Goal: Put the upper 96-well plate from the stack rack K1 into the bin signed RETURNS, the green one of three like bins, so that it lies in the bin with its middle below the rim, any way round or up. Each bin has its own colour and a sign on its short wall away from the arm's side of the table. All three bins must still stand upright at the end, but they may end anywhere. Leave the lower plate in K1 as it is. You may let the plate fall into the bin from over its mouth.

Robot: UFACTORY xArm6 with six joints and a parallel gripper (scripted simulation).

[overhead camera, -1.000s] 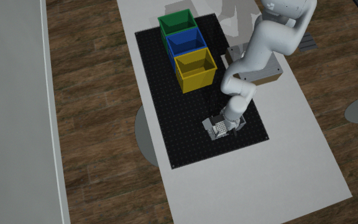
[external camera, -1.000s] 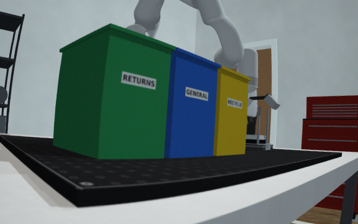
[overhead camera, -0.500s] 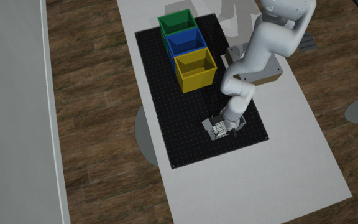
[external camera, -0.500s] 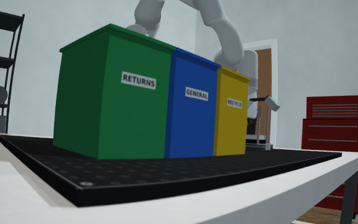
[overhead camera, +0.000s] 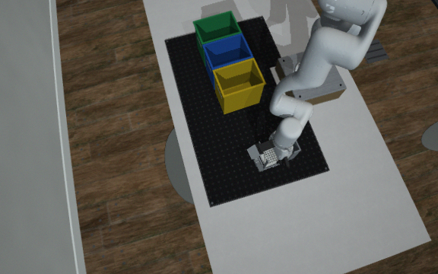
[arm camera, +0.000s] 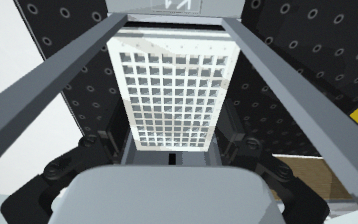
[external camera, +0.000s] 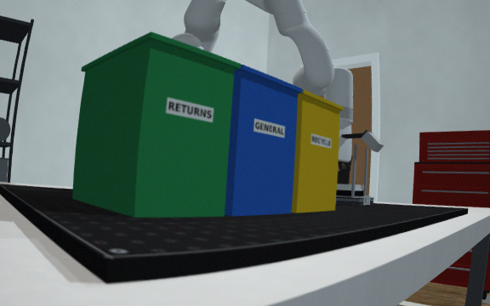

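Now: hand 1 cm above the white 96-well plate. From my hand the other things lie so: yellow recycle bin: 6 cm ahead, 31 cm to the right, 4 cm above; dark plate: 2 cm below; blue general bin: 6 cm ahead, 44 cm to the right, 4 cm above.
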